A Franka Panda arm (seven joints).
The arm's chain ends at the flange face. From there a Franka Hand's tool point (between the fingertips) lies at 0.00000 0.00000 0.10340 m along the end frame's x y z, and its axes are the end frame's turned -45 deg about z.
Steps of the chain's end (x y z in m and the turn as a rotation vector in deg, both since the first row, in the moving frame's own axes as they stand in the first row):
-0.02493, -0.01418, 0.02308, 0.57, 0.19, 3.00
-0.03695, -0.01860, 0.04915, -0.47, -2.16, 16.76
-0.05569, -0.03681, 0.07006, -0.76, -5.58, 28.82
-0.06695, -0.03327, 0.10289, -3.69, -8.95, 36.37
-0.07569, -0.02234, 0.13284, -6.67, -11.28, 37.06
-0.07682, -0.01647, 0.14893, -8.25, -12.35, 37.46
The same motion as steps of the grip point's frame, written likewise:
-0.00662, -0.02811, 0.02307, 0.27, 0.54, 3.00
-0.01597, -0.04189, 0.04907, 1.20, -1.86, 16.76
-0.01958, -0.07328, 0.06957, 3.41, -4.48, 28.82
-0.03676, -0.08204, 0.10147, 3.72, -8.94, 36.37
-0.05705, -0.08187, 0.13024, 3.26, -12.69, 37.06
-0.06521, -0.07902, 0.14560, 2.90, -14.57, 37.46

